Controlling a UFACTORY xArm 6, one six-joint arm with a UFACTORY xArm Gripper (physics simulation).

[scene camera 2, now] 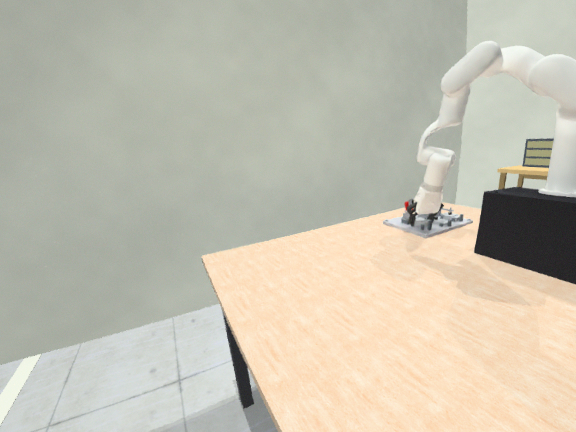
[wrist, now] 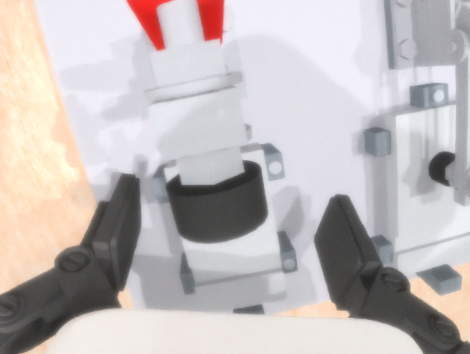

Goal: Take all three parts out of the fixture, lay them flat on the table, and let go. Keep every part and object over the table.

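Places are measured from the arm's base along level axes (x ahead, y right, z down), in centimetres.
Where they show: gripper, fingertip midpoint: (scene camera 2: 420, 222); arm's base, link origin: (scene camera 2: 563, 194).
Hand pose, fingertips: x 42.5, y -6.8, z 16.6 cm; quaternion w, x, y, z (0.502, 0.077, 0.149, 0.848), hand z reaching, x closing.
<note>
Each offset is from my fingertips to the top centre of the thing. "spot": to the spot under its first point. Level surfaces: height alone.
The grey fixture plate {dx +1.4, dy +11.1, dz +1.8 cm} (scene camera 2: 395, 223) (wrist: 310, 90) lies on the table. In the wrist view, a pale rectangular part {dx -0.7, dy -0.5, dz -1.7 cm} (wrist: 230, 255) sits between blue-grey blocks, under a black round pad {spot: dx +3.9, dy +0.4, dz -9.1 cm} (wrist: 217, 215) on a pale clamp body with a red piece {spot: dx +6.7, dy +1.6, dz -6.5 cm} (wrist: 212, 20). A second pale part {dx -3.8, dy +10.1, dz +0.2 cm} (wrist: 417, 200) sits at the right among similar blocks, with a clamp arm and dark pad {spot: dx -1.9, dy +9.8, dz -0.6 cm} (wrist: 440, 168) over it. I cannot make out the third part. My gripper (scene camera 2: 421, 220) (wrist: 234, 208) is open and empty, its fingers apart on either side of the first part and the black pad.
A grey clamp bracket {spot: dx +4.2, dy +10.7, dz -0.2 cm} (wrist: 427, 32) stands at the upper right of the wrist view. The wooden table {dz +3.3 cm} (scene camera 2: 350, 310) has its left edge beside the floor. A black pedestal (scene camera 2: 525, 230) carries the arm. A small wooden table (scene camera 2: 520, 170) stands behind.
</note>
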